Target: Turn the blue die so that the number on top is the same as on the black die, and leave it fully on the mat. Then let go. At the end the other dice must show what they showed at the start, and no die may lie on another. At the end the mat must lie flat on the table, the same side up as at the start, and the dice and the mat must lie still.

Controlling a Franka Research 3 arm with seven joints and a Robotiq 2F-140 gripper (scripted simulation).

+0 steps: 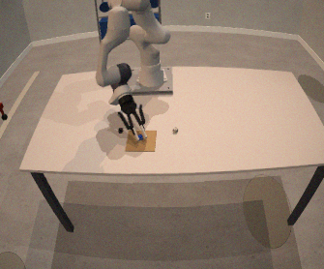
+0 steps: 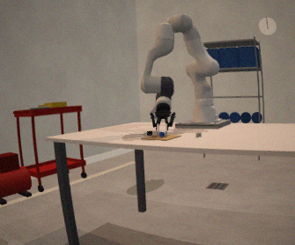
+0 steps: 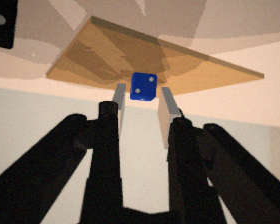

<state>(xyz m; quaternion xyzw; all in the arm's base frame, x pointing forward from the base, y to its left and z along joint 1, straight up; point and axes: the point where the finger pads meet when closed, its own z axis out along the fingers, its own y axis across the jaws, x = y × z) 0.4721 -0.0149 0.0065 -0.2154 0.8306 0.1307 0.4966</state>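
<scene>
The blue die is 20 mm below my hand and 10 mm ahead of it. Round my hand: white die (170 mm to the left, 50 mm behind, 30 mm below); tan mat (30 mm below, 20 mm ahead, 10 mm to the left); black die (110 mm to the right, 40 mm behind, 30 mm below).
</scene>
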